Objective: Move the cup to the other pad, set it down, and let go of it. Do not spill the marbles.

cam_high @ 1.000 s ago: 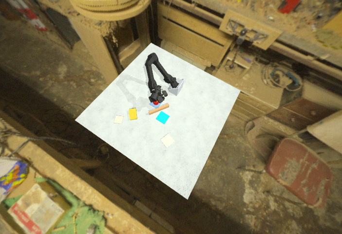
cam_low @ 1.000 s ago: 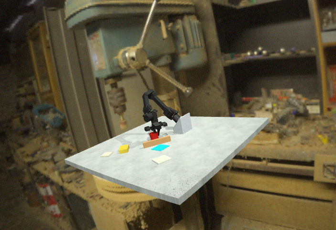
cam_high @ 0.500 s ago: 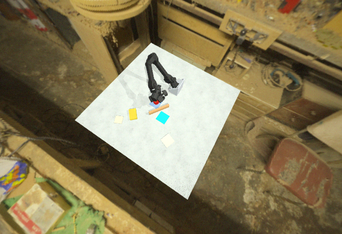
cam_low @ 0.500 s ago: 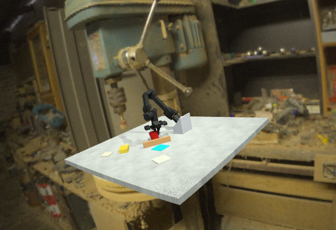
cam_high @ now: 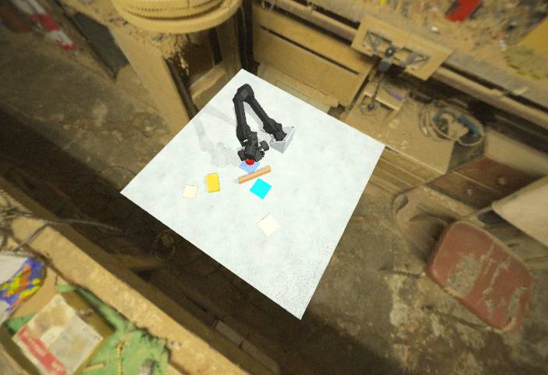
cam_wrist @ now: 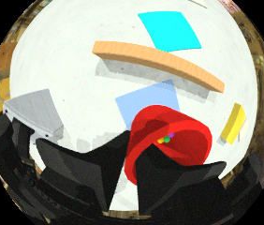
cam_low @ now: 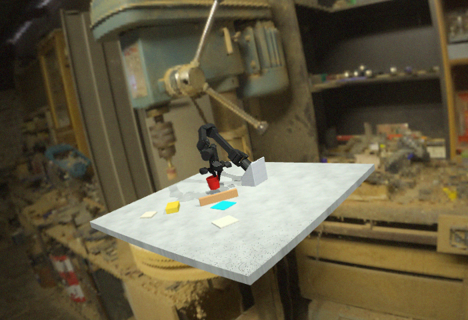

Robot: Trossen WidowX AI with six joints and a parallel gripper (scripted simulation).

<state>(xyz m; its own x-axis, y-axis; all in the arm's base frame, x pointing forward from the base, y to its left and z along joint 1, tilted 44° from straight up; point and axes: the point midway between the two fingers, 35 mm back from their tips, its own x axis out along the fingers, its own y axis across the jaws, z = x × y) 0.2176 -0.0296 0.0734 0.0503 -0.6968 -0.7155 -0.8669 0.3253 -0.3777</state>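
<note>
Right now the cyan pad is 130 mm ahead of my gripper tip, 140 mm to the left of it and 100 mm below it. The rest, counted from my gripper tip: wooden bar: 80 mm ahead, 60 mm to the left, 70 mm below; then yellow block: 270 mm ahead, 140 mm to the right, 70 mm below; then red cup: 30 mm ahead, 20 mm to the right.
</note>
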